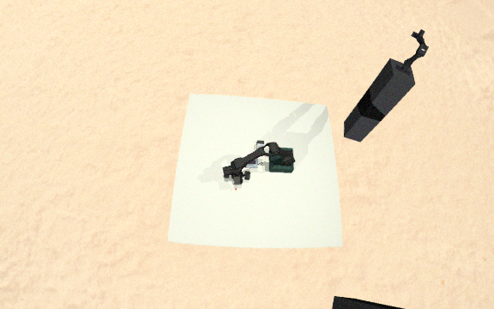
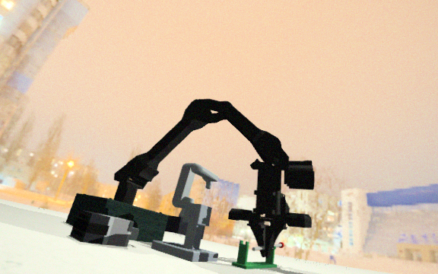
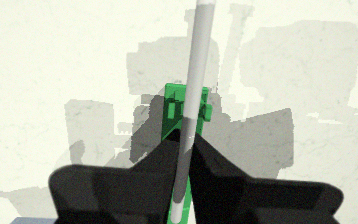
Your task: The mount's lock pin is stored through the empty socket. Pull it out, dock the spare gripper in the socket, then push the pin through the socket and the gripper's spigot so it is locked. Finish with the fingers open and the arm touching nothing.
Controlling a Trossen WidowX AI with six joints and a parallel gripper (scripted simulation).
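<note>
Now: the green cradle 40 mm to the right of my gripper tip, 10 mm ahead of it and 10 mm above it. Round my gripper tip: spare gripper 310 mm to the right, 120 mm behind; grey mount 160 mm to the right, 70 mm behind, 30 mm above.
</note>
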